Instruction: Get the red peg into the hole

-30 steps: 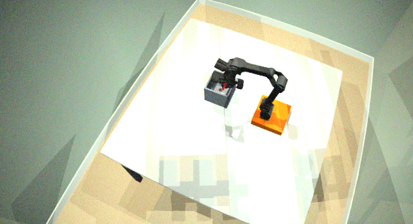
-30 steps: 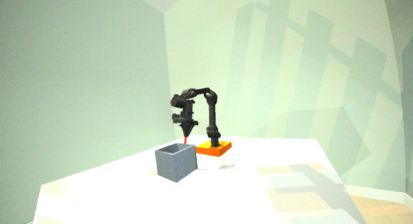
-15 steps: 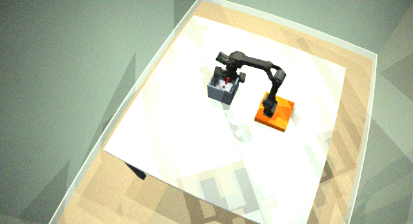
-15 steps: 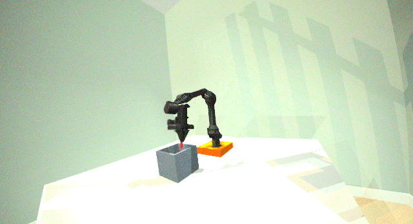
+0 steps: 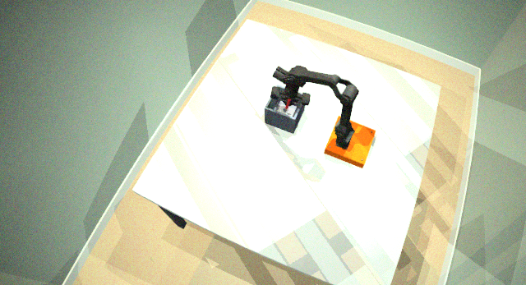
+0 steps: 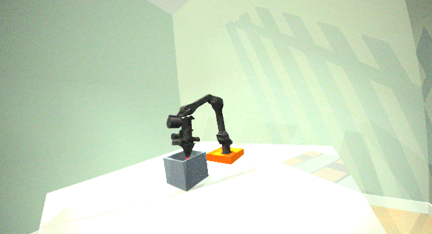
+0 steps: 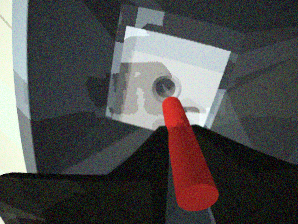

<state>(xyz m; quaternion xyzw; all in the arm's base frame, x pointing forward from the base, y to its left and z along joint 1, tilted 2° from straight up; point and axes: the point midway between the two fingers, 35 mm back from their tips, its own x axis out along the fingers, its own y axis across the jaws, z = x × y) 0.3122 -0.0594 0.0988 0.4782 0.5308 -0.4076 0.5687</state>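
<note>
The red peg lies 10 mm above my gripper tip. Round my gripper tip: plate: 10 mm ahead, 10 mm to the right, 80 mm below.
</note>
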